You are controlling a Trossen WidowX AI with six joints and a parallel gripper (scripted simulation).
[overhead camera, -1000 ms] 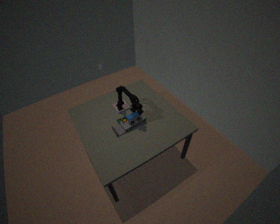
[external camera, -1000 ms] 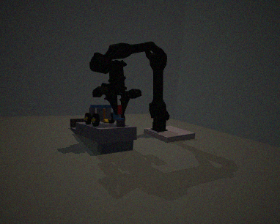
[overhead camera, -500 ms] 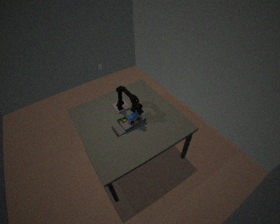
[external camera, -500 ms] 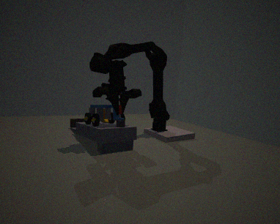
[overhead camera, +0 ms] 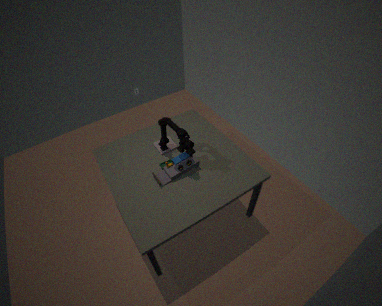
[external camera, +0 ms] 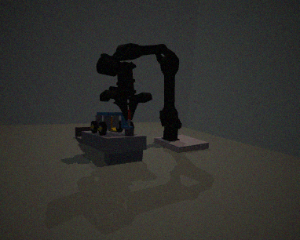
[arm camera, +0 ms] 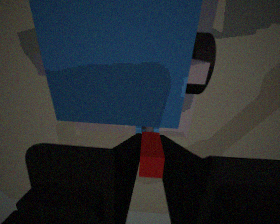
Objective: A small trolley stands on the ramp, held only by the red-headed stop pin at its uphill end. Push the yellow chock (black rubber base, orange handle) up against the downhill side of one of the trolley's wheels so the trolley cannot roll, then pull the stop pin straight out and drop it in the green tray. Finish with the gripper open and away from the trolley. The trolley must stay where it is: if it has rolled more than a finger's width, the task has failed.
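My gripper tip is 200 mm to the left of the green tray, 150 mm above it and 100 mm past it. The rest, counted from my gripper tip: grey ramp: 100 mm to the right, 90 mm below, 20 mm ahead; then red-headed stop pin: right at my gripper tip; then blue trolley: 100 mm to the right, 30 mm below, 20 mm ahead.
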